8 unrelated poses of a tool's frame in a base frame.
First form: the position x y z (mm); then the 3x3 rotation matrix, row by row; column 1 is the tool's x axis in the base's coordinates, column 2 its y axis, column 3 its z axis. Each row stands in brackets.
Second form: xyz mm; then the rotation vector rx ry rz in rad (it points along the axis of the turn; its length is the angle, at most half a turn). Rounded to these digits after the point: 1 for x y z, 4 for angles.
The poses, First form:
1: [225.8 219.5 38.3], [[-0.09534 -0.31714 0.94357], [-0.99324 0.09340 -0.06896], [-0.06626 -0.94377 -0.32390]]
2: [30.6 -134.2 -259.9], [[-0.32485 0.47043 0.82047], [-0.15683 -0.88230 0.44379], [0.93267 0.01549 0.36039]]
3: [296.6 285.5 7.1], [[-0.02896 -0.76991 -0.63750], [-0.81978 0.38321 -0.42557], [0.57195 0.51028 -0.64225]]
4: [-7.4 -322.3 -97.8], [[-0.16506 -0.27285 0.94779], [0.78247 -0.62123 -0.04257], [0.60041 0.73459 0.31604]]
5: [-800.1 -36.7 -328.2], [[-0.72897 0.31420 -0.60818], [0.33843 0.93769 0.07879], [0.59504 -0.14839 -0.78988]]
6: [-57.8 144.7 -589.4], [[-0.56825 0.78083 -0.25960], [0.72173 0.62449 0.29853], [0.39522 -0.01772 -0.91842]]
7: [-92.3 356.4 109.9], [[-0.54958 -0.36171 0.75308], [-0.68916 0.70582 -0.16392], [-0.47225 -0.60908 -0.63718]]
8: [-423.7 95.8 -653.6], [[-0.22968 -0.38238 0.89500], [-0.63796 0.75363 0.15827], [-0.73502 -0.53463 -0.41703]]
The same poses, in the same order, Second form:
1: 225.8 219.5 38.3 -1.3411 1.5481 -1.0365
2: 30.6 -134.2 -259.9 -1.5327 -0.4015 -2.2447
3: 296.6 285.5 7.1 1.3888 -1.7947 -0.0740
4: -7.4 -322.3 -97.8 1.3737 0.6140 1.8654
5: -800.1 -36.7 -328.2 -0.4605 -2.4390 0.0491
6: -57.8 144.7 -589.4 -1.1999 -2.4845 -0.2242
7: -92.3 356.4 109.9 -0.7963 2.1920 -0.5858
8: -423.7 95.8 -653.6 -0.7874 1.8524 -0.2905
